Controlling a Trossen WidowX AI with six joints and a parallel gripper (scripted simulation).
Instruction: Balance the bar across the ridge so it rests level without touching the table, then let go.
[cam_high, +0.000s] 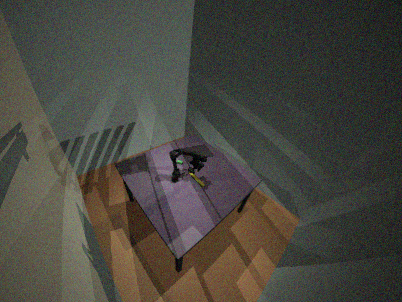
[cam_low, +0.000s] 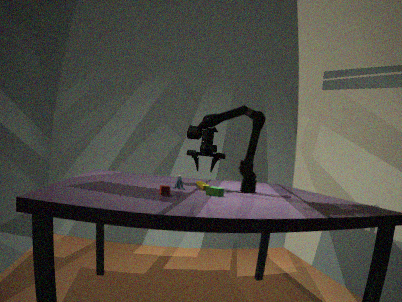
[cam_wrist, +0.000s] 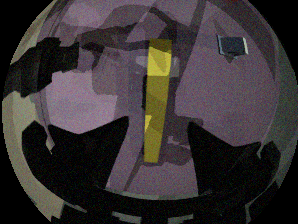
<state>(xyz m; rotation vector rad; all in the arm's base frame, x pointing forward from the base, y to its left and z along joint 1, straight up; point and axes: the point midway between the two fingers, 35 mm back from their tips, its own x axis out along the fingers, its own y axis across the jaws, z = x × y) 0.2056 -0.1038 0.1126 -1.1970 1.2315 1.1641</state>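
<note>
Right now the yellow bar is 70 mm below my gripper tip and 30 mm to the right of it. From my gripper tip the other things lie so: green block: 300 mm to the left, 60 mm below, 10 mm ahead; then red block: 380 mm to the left, 220 mm ahead, 60 mm below.
</note>
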